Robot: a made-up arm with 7 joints.
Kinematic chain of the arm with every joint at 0, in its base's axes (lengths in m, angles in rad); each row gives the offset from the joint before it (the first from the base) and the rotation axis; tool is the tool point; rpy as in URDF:
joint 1: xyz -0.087 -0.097 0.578 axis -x
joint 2: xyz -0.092 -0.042 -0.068 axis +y
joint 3: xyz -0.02 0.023 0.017 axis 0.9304 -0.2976 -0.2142
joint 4: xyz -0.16 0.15 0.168 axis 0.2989 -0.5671 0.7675
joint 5: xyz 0.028 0 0.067 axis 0.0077 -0.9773 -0.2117
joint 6: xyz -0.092 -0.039 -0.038 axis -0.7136 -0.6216 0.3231
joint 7: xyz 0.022 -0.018 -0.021 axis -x
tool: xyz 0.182 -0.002 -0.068 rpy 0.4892 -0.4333 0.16
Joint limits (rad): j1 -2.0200..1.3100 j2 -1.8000..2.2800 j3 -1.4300..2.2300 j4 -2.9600..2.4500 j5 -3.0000..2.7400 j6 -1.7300..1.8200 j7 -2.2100..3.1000
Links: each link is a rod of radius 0.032 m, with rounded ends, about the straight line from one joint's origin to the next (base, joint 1, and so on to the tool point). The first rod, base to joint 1, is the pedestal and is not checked.
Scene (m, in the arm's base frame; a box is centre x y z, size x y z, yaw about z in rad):
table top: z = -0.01
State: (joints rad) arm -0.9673 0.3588 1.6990 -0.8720 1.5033 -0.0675 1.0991
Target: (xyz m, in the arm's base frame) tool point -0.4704 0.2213 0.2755
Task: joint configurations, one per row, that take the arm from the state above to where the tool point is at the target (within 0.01 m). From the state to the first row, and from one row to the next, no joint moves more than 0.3 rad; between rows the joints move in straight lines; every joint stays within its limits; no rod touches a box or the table.
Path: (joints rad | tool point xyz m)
1: -0.8409 0.0889 1.4945 -0.5764 1.4711 -0.2753 1.0362 | -0.3743 -0.2130 0.3662
2: -0.7145 -0.1809 1.2900 -0.2808 1.4389 -0.4831 0.9733 | -0.3077 -0.2543 0.4032
3: -0.5881 -0.4508 1.0855 0.0148 1.4067 -0.6909 0.9104 | -0.2871 -0.2932 0.5048
4: -0.4617 -0.7206 0.8810 0.3104 1.3745 -0.8988 0.8475 | -0.3389 -0.2720 0.6298
5: -0.3353 -0.9904 0.6766 0.6060 1.3423 -1.1066 0.7847 | -0.4432 -0.1640 0.7002
6: -0.2089 -1.2603 0.4721 0.9017 1.3101 -1.3144 0.7218 | -0.5393 0.0004 0.6532
7: -0.0825 -1.5302 0.2676 1.1973 1.2779 -1.5222 0.6589 | -0.5597 0.1505 0.4889
8: 0.0439 -1.8000 0.0631 1.4929 1.2457 -1.7300 0.5960 | -0.4704 0.2213 0.2755

